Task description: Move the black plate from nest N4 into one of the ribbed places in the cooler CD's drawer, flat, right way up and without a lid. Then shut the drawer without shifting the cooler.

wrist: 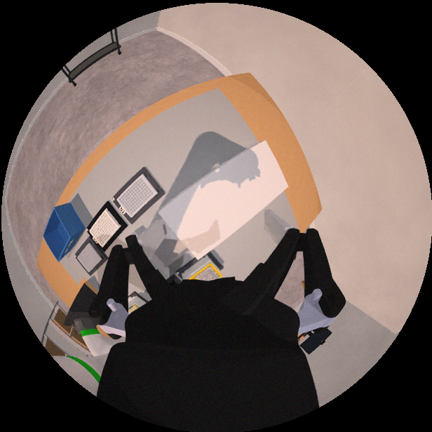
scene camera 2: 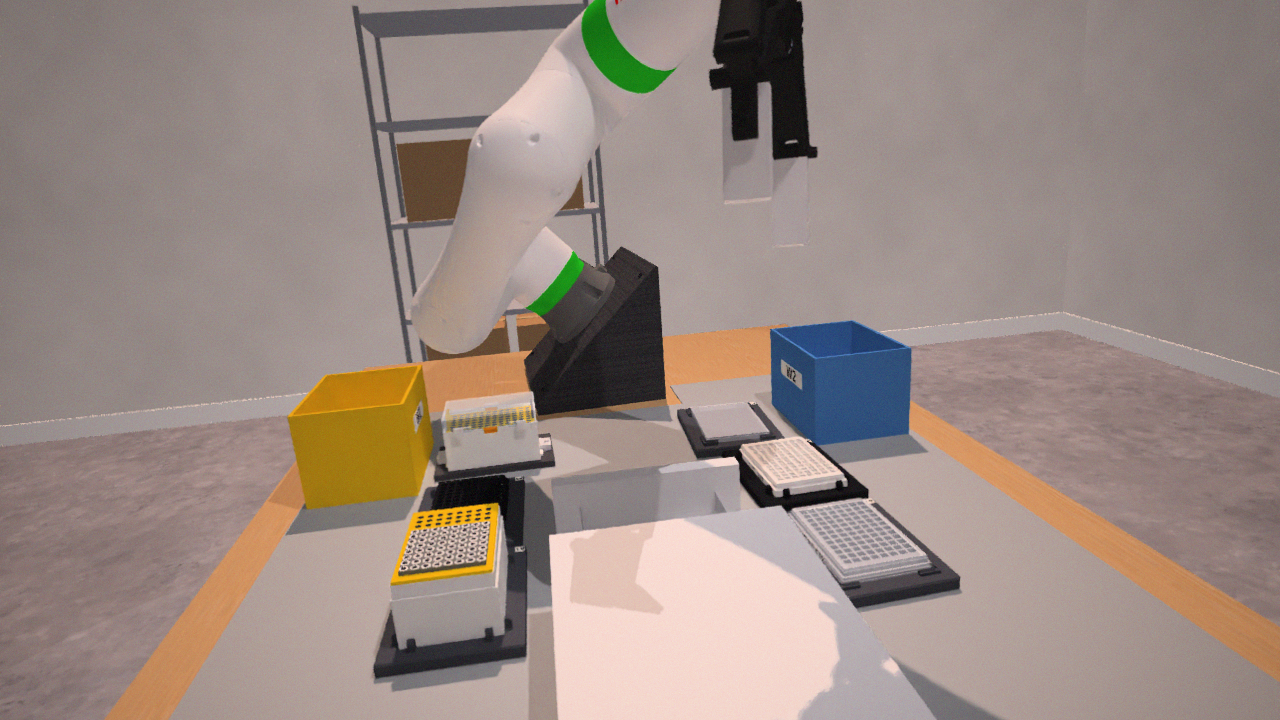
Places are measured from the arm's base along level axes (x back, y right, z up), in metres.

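Where they show: gripper, fingertip midpoint: (scene camera 2: 772, 226); arm's base at its link origin: (scene camera 2: 587, 310).
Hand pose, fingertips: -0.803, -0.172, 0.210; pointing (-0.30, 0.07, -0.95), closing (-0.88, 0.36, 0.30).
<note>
Things, the pixels of their top centre, and the offset from my fingertips, as dx, dy, dz.
- black plate at its top centre: (scene camera 2: 467, 500) +0.274, +0.295, -0.310
- yellow-topped rack at its top centre: (scene camera 2: 448, 534) +0.100, +0.271, -0.259
- yellow bin at its top centre: (scene camera 2: 361, 388) +0.433, +0.452, -0.216
- clear-sided tip box at its top centre: (scene camera 2: 489, 405) +0.454, +0.294, -0.259
- blue bin at its top centre: (scene camera 2: 835, 337) +0.513, -0.190, -0.216
- white plate at its top centre: (scene camera 2: 789, 458) +0.322, -0.080, -0.310
- grey plate at its top centre: (scene camera 2: 854, 530) +0.143, -0.103, -0.310
The black plate (scene camera 2: 472, 497) lies in a dark nest on the left side, partly hidden behind the yellow-topped rack. I cannot clearly make it out in the wrist view. The white cooler (scene camera 2: 707, 617) (wrist: 227, 202) stands in the middle foreground. Its drawer (scene camera 2: 689, 483) is pulled out at the far end, towards the arm's base; its inside is mostly hidden behind the cooler in the scene view and partly covered by a finger in the wrist view. My gripper (scene camera 2: 769, 192) (wrist: 212, 223) is open and empty, high above the table, with its pale fingertips wide apart.
The yellow-topped rack (scene camera 2: 447, 573) (wrist: 206, 273), a yellow bin (scene camera 2: 358, 456) and a clear-sided tip box (scene camera 2: 492, 438) stand at the left. A blue bin (scene camera 2: 863, 394) (wrist: 62, 230), a white plate (scene camera 2: 792, 465) (wrist: 105, 226) and a grey plate (scene camera 2: 859, 537) (wrist: 137, 193) are at the right.
</note>
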